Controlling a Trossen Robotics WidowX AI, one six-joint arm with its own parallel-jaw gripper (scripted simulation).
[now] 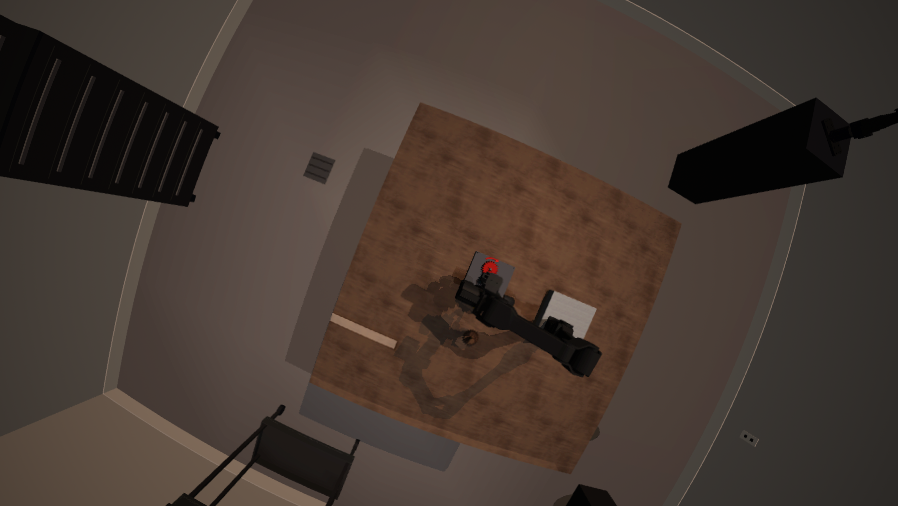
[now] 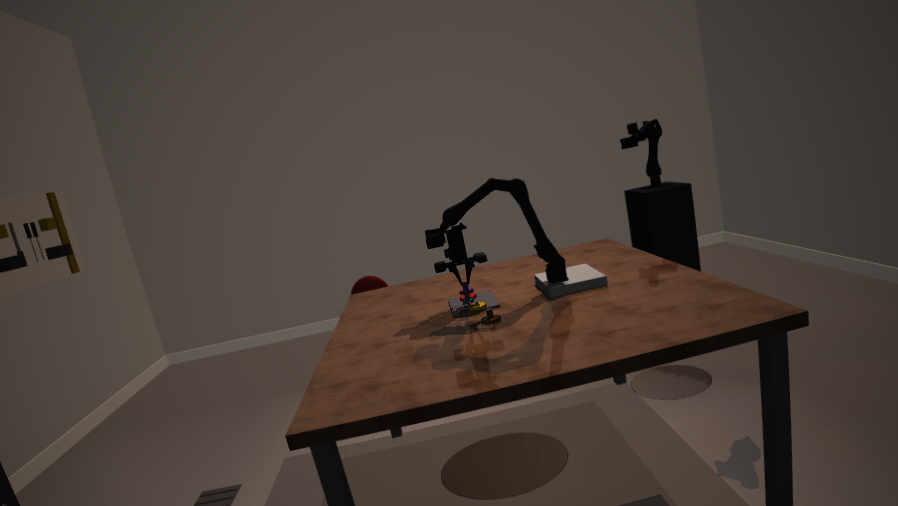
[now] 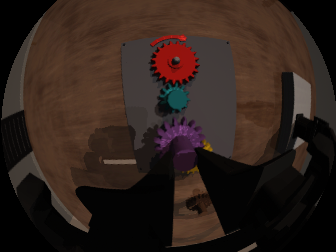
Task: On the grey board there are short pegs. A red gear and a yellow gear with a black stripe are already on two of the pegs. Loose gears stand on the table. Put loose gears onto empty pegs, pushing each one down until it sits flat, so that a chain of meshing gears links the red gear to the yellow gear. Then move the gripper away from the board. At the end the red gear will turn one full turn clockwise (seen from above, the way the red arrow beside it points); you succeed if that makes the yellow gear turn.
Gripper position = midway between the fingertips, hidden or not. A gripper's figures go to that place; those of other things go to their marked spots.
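My gripper (image 3: 183, 154), 10 cm from the lens. Red gear (image 3: 163, 63), 16 cm from the lens.
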